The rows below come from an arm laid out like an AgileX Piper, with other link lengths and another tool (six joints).
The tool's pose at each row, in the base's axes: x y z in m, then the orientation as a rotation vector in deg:
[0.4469, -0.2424, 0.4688, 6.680, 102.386, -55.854]
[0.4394, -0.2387, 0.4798, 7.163, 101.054, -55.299]
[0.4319, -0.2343, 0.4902, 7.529, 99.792, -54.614]
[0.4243, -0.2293, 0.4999, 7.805, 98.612, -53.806]
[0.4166, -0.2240, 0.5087, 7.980, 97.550, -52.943]
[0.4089, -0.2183, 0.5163, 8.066, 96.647, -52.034]
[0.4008, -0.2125, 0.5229, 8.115, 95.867, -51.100]
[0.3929, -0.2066, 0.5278, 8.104, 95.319, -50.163]
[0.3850, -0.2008, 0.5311, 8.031, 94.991, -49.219]
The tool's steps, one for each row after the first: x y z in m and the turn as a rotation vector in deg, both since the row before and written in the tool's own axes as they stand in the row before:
[-0.0070, -0.0074, -0.0093, 0.275, -1.087, 0.977]
[-0.0071, -0.0065, -0.0095, 0.120, -1.091, 0.964]
[-0.0069, -0.0057, -0.0098, -0.023, -1.073, 0.961]
[-0.0065, -0.0050, -0.0099, -0.142, -1.015, 0.903]
[-0.0059, -0.0040, -0.0100, -0.262, -0.913, 0.837]
[-0.0051, -0.0035, -0.0102, -0.334, -0.820, 0.799]
[-0.0039, -0.0024, -0.0100, -0.436, -0.634, 0.706]
[-0.0026, -0.0016, -0.0099, -0.538, -0.459, 0.617]

